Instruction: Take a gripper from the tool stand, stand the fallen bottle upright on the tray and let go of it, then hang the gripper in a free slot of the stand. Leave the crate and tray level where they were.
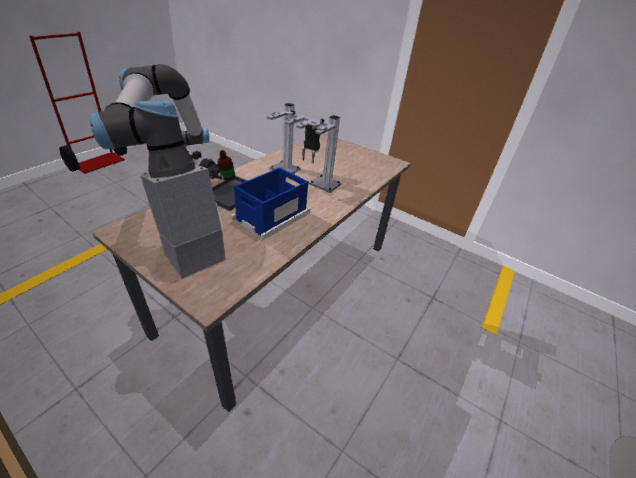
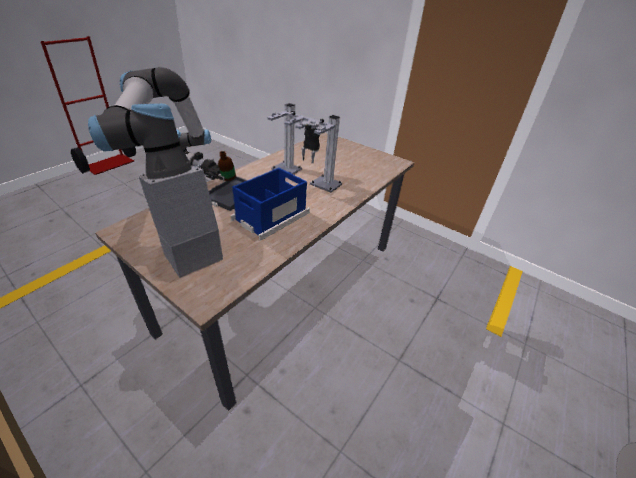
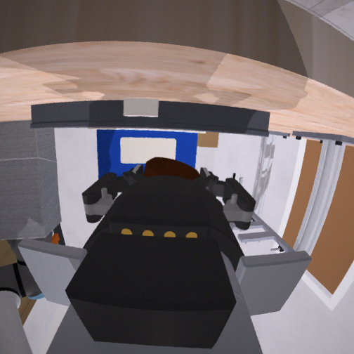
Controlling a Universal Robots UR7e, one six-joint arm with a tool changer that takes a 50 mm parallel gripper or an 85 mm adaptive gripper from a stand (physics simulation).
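Places are measured from the arm's base along level axes (x ahead, y left, z up), in metres.
Where they show: end effector, tool point: (image 1: 201,164) (image 2: 203,165); arm's base, origin of the base link: (image 1: 173,171) (image 2: 169,172).
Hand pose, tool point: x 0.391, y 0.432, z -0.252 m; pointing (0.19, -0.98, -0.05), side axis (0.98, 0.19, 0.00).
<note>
Each offset is from my tool point to the top centre of the thing.
The brown bottle with a green label @[dz +0.132, dx +0.021, dy -0.176 m] (image 1: 224,161) (image 2: 226,167) (image 3: 171,167) is upright at the far side of the dark tray @[dz -0.067, dx +0.013, dy -0.224 m] (image 1: 228,194) (image 2: 225,196) (image 3: 210,116). Whether its base touches the tray cannot be told. My gripper (image 1: 220,169) (image 2: 221,170) (image 3: 171,174), the adaptive one, reaches in level from the arm side, its fingers shut on the bottle's two sides. The tray looks level. The blue crate @[dz +0.083, dx +0.012, dy -0.510 m] (image 1: 248,212) (image 2: 248,212) (image 3: 108,150) stands level beside it. The tool stand (image 1: 332,154) (image 2: 332,154) (image 3: 318,200) carries the other gripper, with an unoccupied slot showing.
The black parallel gripper (image 1: 311,137) (image 2: 311,137) hangs between the stand's posts. The grey pedestal (image 1: 185,210) (image 2: 182,210) (image 3: 25,190) carries the arm at the near left of the wooden table. The crate is between the pedestal and the stand. A red hand truck (image 1: 101,162) (image 2: 111,164) stands behind.
</note>
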